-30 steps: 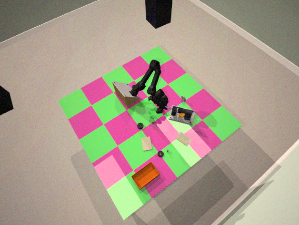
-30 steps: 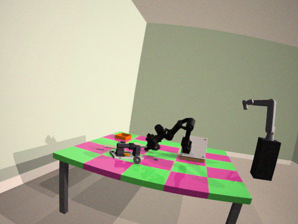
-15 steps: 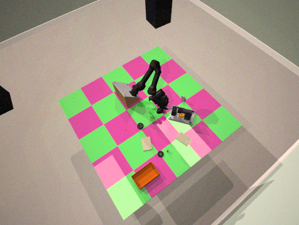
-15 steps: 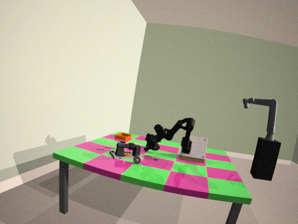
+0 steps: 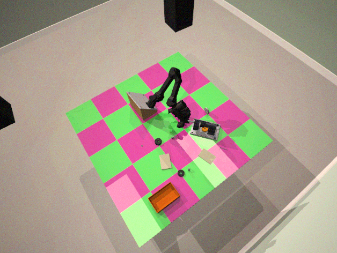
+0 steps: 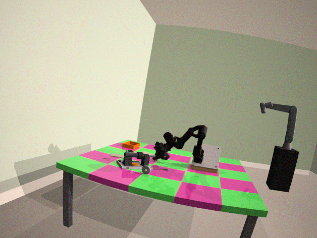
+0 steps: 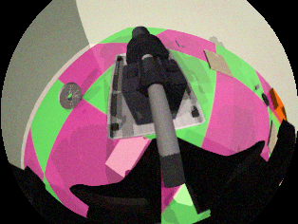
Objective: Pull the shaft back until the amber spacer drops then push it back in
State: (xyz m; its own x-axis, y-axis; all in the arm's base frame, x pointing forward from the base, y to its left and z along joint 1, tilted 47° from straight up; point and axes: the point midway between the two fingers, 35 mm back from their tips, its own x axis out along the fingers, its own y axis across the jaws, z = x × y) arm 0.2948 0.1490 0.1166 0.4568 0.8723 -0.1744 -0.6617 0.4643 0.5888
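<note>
Now: gripper tip 50 mm short of the grey shaft, 40 mm to the right of it and 30 mm below it. The rest, counted from my gripper tip: grey gear (200 mm to the left, 30 mm behind, 20 mm below); then amber spacer (100 mm ahead, 90 mm to the left, 40 mm below); then orange tray (490 mm to the right, 390 mm ahead, 40 mm below).
</note>
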